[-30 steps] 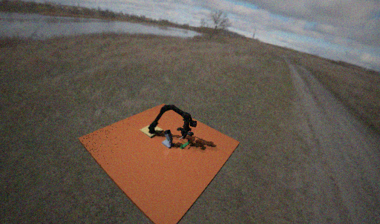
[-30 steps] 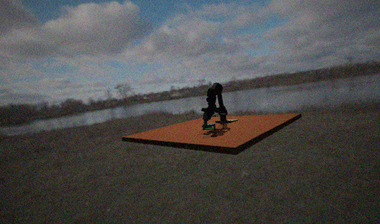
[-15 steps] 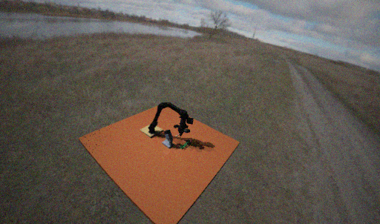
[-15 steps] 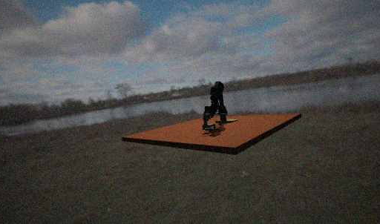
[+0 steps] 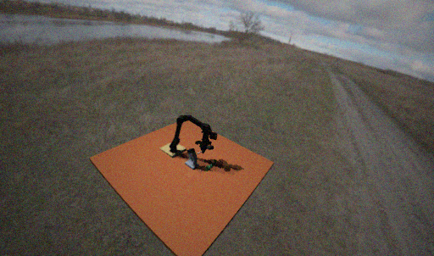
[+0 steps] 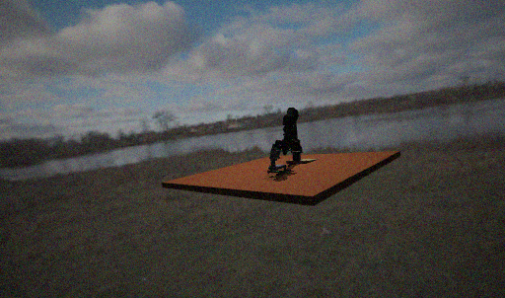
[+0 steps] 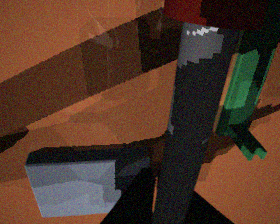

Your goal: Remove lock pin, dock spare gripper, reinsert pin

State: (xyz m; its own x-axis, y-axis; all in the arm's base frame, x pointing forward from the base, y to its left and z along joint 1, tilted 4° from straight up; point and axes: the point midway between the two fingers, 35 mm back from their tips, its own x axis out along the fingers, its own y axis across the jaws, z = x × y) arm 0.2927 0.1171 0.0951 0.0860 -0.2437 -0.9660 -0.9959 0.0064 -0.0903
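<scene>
Now: gripper tip 2 cm past the mount, 11 cm to the left of it and 5 cm above it. Also, from my gripper tip: spare gripper 4 cm behind, 11 cm to the right, 2 cm above; then green cradle 11 cm ahead, 1 cm to the left, 7 cm below.
</scene>
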